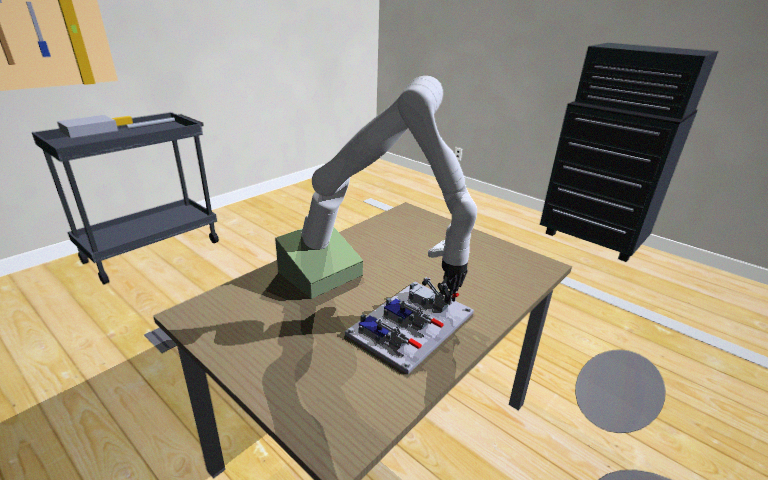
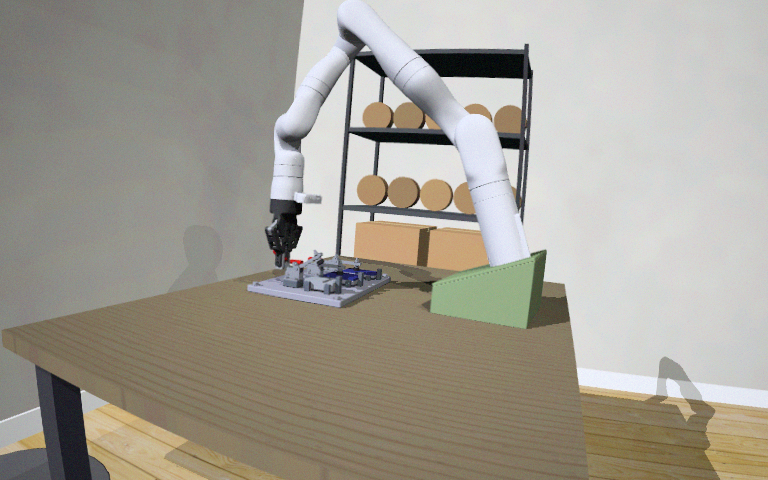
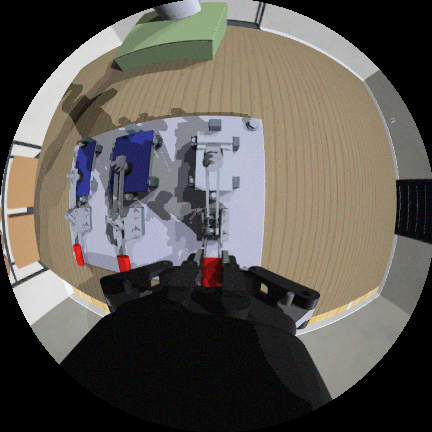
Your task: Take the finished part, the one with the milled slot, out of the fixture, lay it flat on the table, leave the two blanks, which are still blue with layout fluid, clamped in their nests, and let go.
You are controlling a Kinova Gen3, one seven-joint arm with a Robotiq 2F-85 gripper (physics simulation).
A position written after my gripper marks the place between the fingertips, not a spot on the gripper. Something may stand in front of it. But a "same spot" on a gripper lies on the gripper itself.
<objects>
my gripper: image 1 450, 302; image 2; image 3
same spot on my gripper: (image 2: 286, 249) = (image 3: 197, 273)
</objects>
